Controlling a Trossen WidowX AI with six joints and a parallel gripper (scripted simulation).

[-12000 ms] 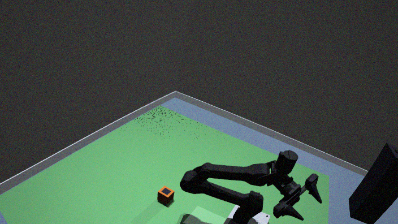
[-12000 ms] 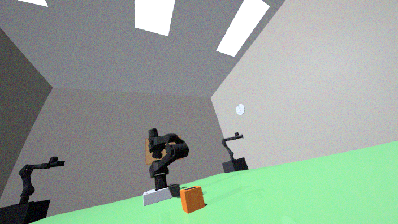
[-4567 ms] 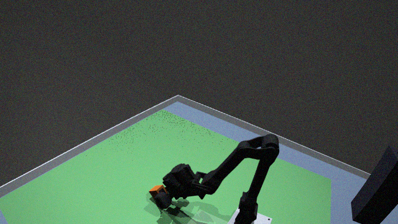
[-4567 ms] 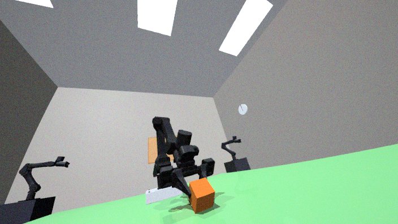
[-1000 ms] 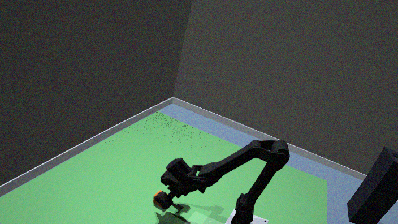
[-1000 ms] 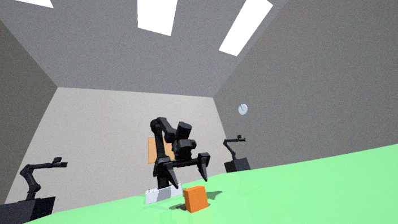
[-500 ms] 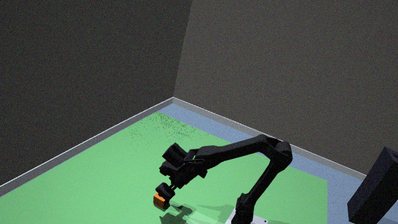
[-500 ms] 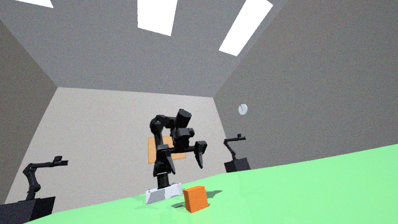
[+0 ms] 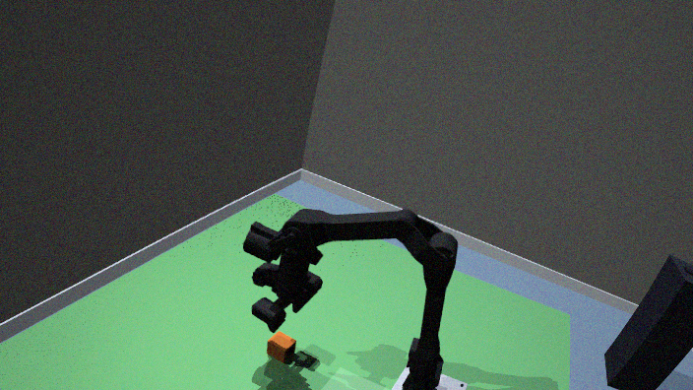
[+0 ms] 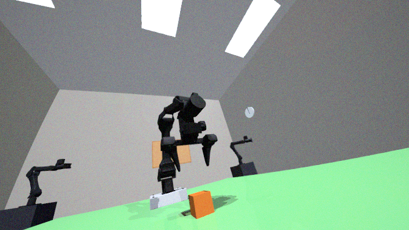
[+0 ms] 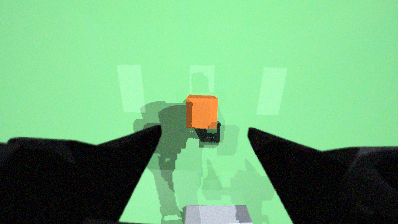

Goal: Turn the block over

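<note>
The orange block is 1 cm behind my gripper tip and 9 cm below it.
</note>
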